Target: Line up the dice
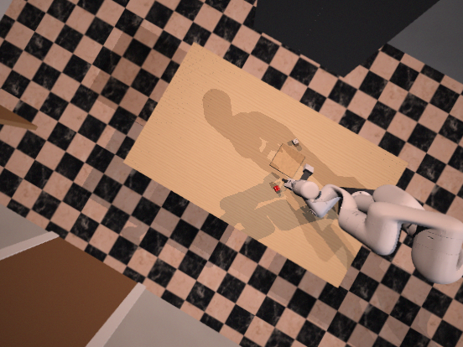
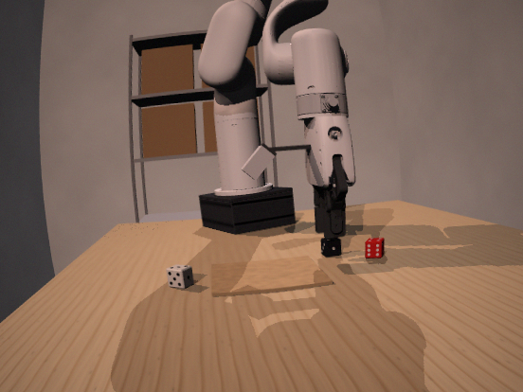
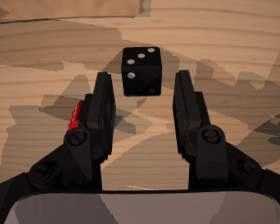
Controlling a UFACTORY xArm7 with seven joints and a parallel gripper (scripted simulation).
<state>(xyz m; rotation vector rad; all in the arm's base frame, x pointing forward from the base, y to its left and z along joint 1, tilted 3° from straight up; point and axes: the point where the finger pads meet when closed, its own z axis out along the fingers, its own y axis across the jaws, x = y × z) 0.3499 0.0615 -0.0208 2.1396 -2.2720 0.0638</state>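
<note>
My hand is 4 cm above the black die. From my hand the other things lie so: white die: 7 cm ahead, 22 cm to the right, 4 cm below; thin mat: 6 cm ahead, 11 cm to the right, 5 cm below; red die: 5 cm ahead, 5 cm to the left, 4 cm below.
</note>
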